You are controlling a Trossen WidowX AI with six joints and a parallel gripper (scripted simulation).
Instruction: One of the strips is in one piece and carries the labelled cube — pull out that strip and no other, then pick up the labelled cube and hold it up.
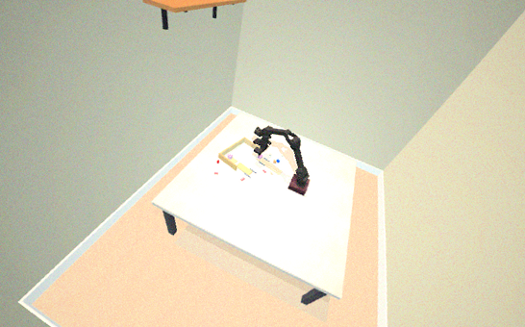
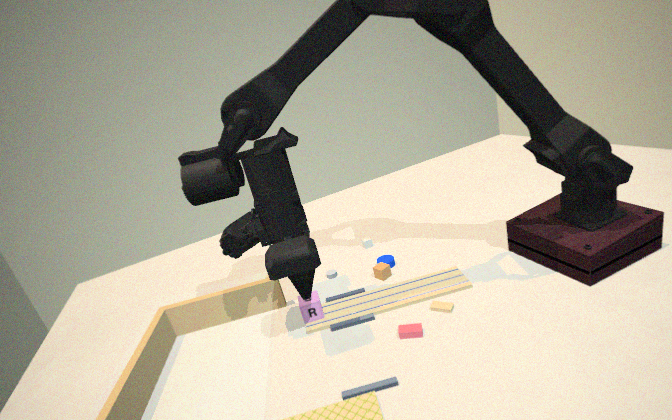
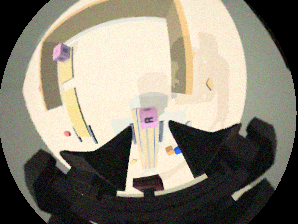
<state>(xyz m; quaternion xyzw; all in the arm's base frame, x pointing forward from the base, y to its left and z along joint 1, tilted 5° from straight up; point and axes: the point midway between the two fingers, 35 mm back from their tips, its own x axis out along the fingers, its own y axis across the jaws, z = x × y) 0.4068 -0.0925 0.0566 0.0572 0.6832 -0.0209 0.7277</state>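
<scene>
My gripper tip is 13 cm past the orange cube, 4 cm to the left of it and 4 cm above it. The rest, counted from my gripper tip: blue disc 15 cm behind, 7 cm to the right, 5 cm below.
</scene>
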